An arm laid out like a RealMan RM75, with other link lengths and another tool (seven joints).
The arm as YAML. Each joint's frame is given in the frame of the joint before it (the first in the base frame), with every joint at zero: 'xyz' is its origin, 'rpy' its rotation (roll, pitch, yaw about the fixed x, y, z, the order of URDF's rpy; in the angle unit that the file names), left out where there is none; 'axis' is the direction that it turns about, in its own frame. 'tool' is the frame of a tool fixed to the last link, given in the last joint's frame.
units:
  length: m
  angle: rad
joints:
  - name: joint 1
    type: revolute
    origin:
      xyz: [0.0, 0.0, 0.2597]
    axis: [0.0, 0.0, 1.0]
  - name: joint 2
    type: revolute
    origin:
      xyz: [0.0, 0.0, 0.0]
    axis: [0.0, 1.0, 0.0]
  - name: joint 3
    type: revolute
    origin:
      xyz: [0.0, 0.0, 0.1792]
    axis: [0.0, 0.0, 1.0]
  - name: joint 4
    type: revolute
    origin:
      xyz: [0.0, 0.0, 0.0]
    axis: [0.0, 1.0, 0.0]
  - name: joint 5
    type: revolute
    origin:
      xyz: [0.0, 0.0, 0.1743]
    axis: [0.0, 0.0, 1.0]
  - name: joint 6
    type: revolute
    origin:
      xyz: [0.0, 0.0, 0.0]
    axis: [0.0, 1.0, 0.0]
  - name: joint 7
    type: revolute
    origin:
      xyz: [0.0, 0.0, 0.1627]
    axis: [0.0, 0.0, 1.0]
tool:
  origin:
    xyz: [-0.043, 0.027, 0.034]
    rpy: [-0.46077, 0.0, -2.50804]
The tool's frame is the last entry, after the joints.
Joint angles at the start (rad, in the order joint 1, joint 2, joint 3, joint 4, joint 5, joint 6, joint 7):
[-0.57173 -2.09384 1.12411 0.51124 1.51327 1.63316 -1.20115]
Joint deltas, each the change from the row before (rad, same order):
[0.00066 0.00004 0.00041 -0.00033 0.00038 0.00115 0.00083]
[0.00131 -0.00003 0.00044 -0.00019 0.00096 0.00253 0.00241]
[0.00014 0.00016 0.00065 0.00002 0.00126 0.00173 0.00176]
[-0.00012 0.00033 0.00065 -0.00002 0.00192 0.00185 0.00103]
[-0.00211 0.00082 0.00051 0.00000 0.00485 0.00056 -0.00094]
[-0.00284 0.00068 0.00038 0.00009 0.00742 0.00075 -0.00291]
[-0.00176 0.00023 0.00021 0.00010 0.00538 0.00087 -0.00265]
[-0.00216 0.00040 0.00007 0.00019 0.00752 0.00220 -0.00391]
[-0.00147 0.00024 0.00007 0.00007 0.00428 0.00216 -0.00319]
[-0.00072 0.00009 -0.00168 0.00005 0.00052 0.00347 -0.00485]
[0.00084 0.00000 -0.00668 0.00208 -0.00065 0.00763 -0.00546]
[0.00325 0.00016 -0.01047 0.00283 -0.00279 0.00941 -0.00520]
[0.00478 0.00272 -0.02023 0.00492 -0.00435 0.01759 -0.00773]
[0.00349 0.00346 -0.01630 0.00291 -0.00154 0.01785 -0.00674]
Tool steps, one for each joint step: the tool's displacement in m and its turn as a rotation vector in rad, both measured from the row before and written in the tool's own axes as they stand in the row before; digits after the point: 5 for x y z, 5 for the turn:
[-0.00002 -0.00029 -0.00029 0.00093 -0.00041 -0.00023]
[-0.00006 -0.00052 -0.00054 0.00182 -0.00155 0.00052]
[-0.00003 -0.00038 -0.00033 0.00255 -0.00122 0.00119]
[-0.00002 -0.00042 -0.00040 0.00332 -0.00070 0.00083]
[0.00026 -0.00041 -0.00038 0.00612 0.00164 0.00147]
[0.00030 -0.00073 -0.00053 0.00868 0.00310 0.00044]
[0.00013 -0.00064 -0.00041 0.00623 0.00227 -0.00060]
[0.00005 -0.00093 -0.00069 0.00883 0.00276 -0.00142]
[-0.00018 -0.00062 -0.00041 0.00568 0.00122 -0.00190]
[-0.00083 -0.00005 -0.00008 0.00108 -0.00074 -0.00498]
[-0.00169 0.00078 -0.00009 -0.00330 -0.00463 -0.00609]
[-0.00203 0.00157 -0.00022 -0.00916 -0.00636 -0.00706]
[-0.00346 0.00366 -0.00080 -0.01622 -0.01162 -0.00863]
[-0.00307 0.00257 -0.00137 -0.00912 -0.00990 -0.00788]

